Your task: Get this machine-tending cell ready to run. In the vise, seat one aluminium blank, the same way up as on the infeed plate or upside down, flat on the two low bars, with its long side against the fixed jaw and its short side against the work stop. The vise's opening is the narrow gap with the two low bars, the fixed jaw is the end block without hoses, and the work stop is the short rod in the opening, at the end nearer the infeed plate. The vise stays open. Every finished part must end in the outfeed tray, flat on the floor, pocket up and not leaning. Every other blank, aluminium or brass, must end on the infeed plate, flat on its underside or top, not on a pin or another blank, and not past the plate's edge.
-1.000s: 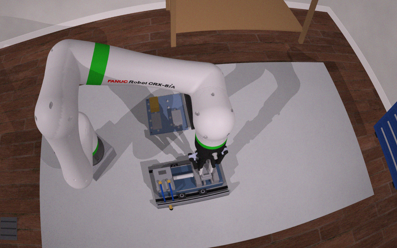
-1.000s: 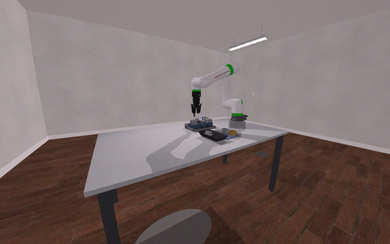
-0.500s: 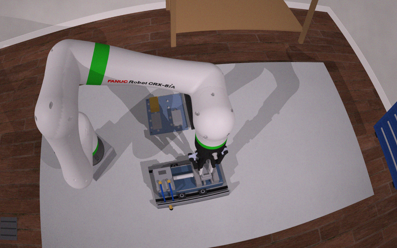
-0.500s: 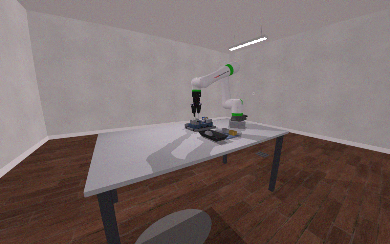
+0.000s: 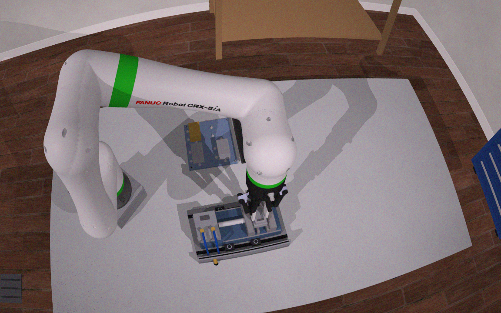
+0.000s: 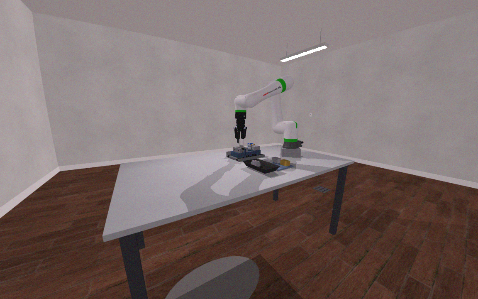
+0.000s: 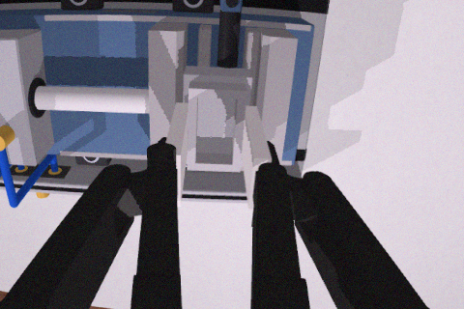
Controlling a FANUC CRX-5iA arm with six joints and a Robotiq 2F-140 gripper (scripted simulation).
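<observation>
The moving jaw is 6 cm below my hand and 3 cm behind it. The rest, counted from my hand: fixed jaw 6 cm below, 3 cm ahead, 1 cm to the left; then white piston rod 8 cm behind, 6 cm below, 1 cm to the right; then dark work stop rod 5 cm to the left, 5 cm below.
</observation>
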